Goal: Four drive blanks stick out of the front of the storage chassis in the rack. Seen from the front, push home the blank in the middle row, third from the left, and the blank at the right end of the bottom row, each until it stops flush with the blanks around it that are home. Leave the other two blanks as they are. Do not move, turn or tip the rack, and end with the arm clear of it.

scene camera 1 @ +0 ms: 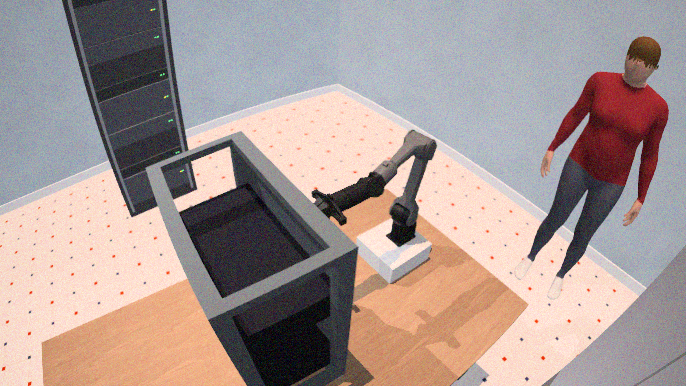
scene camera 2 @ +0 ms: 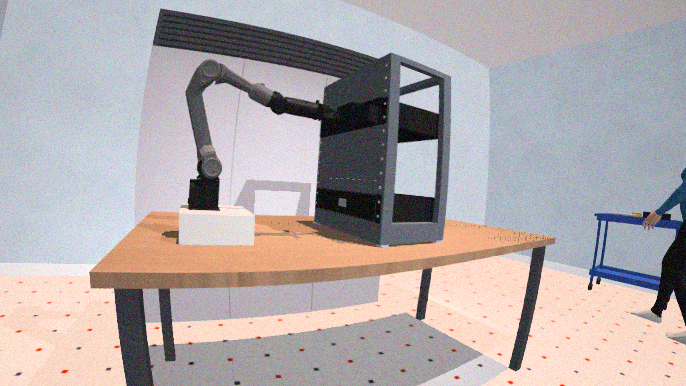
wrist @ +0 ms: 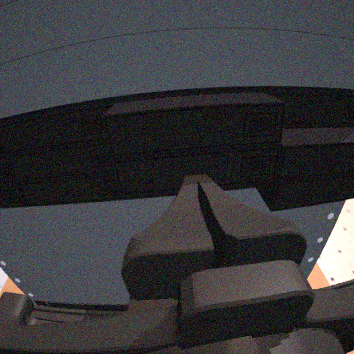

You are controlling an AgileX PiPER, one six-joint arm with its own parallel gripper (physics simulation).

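Observation:
The rack stands upright. The storage chassis is a very dark band across its front. In the wrist view an upper blank sticks out, its top face visible; below it is another blank front, its depth unclear. At the right a blank sticks out, with another blank face below it that also appears proud. My gripper is shut and empty. Its tips are in front of the lower part of the third-column blanks; contact cannot be told. The rack hides the tips in scene camera 1.
The arm's white base block stands on the wooden table before the rack. Plain panels lie above and below the chassis. A server cabinet, a person in red and a blue cart stand beyond the table.

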